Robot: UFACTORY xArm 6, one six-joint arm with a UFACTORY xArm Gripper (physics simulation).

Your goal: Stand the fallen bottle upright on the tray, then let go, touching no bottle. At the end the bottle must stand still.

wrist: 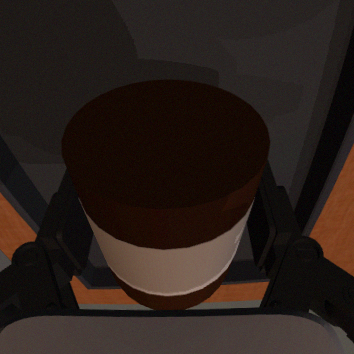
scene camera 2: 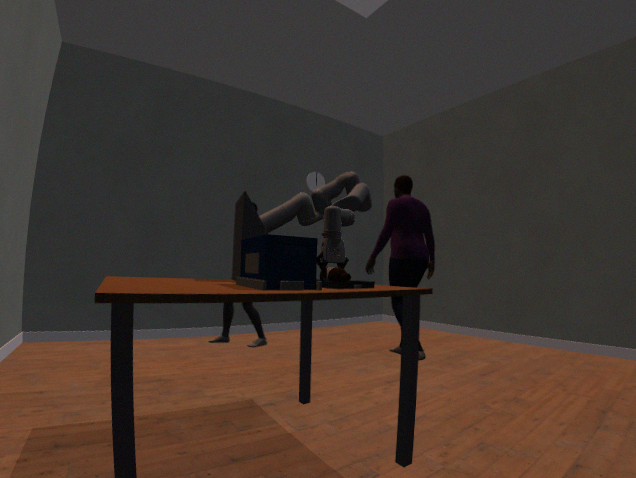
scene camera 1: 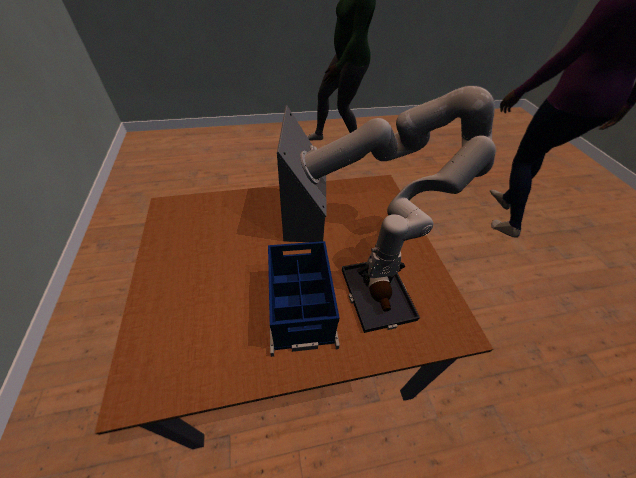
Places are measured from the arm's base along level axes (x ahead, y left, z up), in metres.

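Where they show: gripper, fingertip midpoint: [wrist: 168,182] [scene camera 1: 377,281]; arm's base, link origin: [scene camera 2: 257,227] [scene camera 1: 309,168].
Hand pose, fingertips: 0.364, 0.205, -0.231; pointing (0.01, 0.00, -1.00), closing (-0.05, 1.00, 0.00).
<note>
Each offset is from my fingertips to the top centre of the thing, as dx, dy, dz. Level surfaces: height alone.
The brown bottle {+0.038, +0.000, +0.045} [scene camera 1: 380,291] [scene camera 2: 337,274] [wrist: 170,265] with a white label lies over on the black tray {+0.032, -0.001, -0.008} [scene camera 1: 362,304] [scene camera 2: 364,284] [wrist: 175,30], its neck pointing toward the tray's front edge in scene camera 1. In the wrist view its dark round base faces the camera, and the neck is hidden behind the body. My gripper [scene camera 1: 379,281] [scene camera 2: 333,269] [wrist: 168,182] points down at the tray. Its two black fingers stand wide, one on each side of the bottle's labelled body, with the pads against it. The underside of the bottle is hidden.
A blue crate {+0.052, -0.276, +0.141} [scene camera 1: 304,336] [scene camera 2: 287,262] with compartments stands left of the tray on the wooden table {dz -0.034} [scene camera 1: 195,308] [scene camera 2: 169,287]. The grey arm mount [scene camera 1: 302,210] [scene camera 2: 239,241] stands behind the crate. Two people [scene camera 1: 352,51] [scene camera 1: 580,77] are beyond the table.
</note>
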